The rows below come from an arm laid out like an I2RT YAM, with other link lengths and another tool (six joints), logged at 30 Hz.
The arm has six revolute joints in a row. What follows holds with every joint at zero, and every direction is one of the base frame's. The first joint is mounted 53.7 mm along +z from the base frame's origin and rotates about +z. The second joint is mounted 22.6 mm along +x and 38.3 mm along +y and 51.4 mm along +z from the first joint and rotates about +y. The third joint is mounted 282.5 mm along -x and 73.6 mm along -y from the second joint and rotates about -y. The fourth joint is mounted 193.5 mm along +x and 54.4 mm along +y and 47.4 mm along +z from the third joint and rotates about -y. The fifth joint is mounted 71 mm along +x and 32.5 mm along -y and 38.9 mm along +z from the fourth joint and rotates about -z. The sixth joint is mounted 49.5 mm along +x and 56.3 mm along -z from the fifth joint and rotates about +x. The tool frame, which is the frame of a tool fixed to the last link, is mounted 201 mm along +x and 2 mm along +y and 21 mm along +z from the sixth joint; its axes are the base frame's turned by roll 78.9, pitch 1.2 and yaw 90 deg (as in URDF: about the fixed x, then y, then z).
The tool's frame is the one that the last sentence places.
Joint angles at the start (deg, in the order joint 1, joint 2, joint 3, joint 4, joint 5, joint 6):
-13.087, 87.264, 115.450, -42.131, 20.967, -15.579
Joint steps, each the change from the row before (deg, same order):
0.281, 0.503, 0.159, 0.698, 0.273, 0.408
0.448, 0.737, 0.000, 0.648, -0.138, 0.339
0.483, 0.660, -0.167, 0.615, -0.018, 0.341
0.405, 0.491, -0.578, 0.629, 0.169, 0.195
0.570, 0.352, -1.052, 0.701, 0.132, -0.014
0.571, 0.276, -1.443, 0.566, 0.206, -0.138
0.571, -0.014, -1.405, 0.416, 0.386, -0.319
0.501, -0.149, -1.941, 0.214, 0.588, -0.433
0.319, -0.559, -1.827, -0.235, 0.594, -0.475
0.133, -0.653, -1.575, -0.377, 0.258, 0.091
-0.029, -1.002, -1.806, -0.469, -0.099, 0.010
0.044, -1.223, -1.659, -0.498, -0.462, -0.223
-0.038, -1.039, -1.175, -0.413, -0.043, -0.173
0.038, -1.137, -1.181, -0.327, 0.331, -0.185
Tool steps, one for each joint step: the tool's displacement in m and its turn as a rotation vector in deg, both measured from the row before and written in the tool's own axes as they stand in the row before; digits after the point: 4 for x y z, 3 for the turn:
0.0014, 0.0020, 0.0032, -0.340, -0.190, 0.445
0.0061, 0.0001, 0.0047, -0.117, 0.512, 0.313
0.0062, -0.0009, 0.0043, 0.017, 0.471, 0.253
0.0053, -0.0032, 0.0039, 0.301, 0.321, 0.006
0.0076, -0.0049, 0.0035, 0.468, 0.632, -0.288
0.0084, -0.0081, 0.0032, 0.887, 0.728, -0.574
0.0066, -0.0069, 0.0013, 0.769, 0.538, -0.743
0.0066, -0.0114, 0.0009, 1.377, 0.504, -1.097
0.0038, -0.0108, -0.0019, 1.371, 0.325, -1.115
0.0026, -0.0093, -0.0025, 1.163, 0.298, -0.417
0.0023, -0.0096, -0.0041, 1.102, 0.493, -0.397
0.0032, -0.0070, -0.0055, 0.670, 0.831, -0.454
0.0000, -0.0050, -0.0048, 0.487, 0.227, -0.334
-0.0014, -0.0045, -0.0054, 0.408, -0.114, -0.373

